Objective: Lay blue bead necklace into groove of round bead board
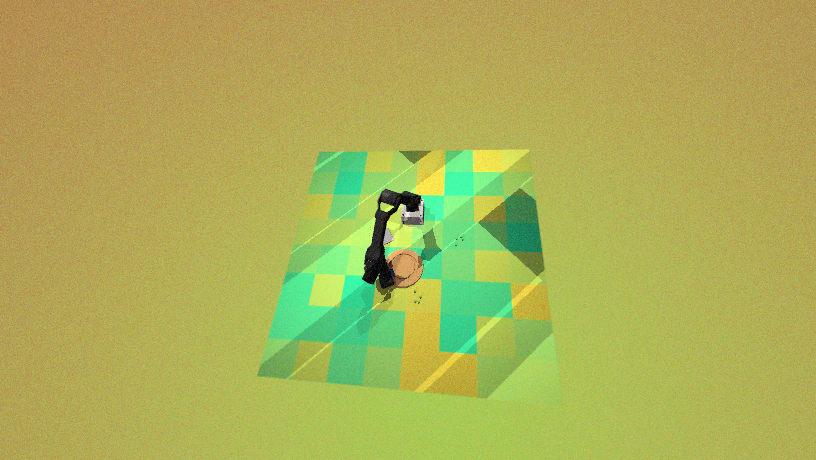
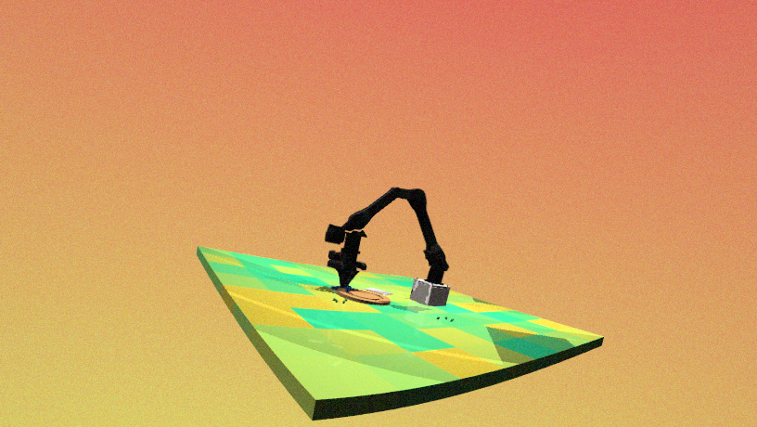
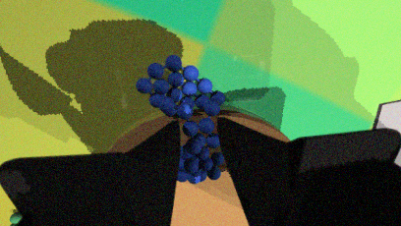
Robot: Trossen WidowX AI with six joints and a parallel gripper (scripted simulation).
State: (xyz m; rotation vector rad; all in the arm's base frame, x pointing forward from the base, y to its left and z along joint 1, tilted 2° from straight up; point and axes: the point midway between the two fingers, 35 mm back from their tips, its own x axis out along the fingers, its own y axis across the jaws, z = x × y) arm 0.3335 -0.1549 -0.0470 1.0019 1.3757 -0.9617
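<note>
Right now the round bead board is 30 mm behind my gripper tip, 90 mm to the left of it and 10 mm below it. From my gripper tip the other things lie so: flat grey piece: 200 mm behind, 20 mm to the right, 10 mm below.
</note>
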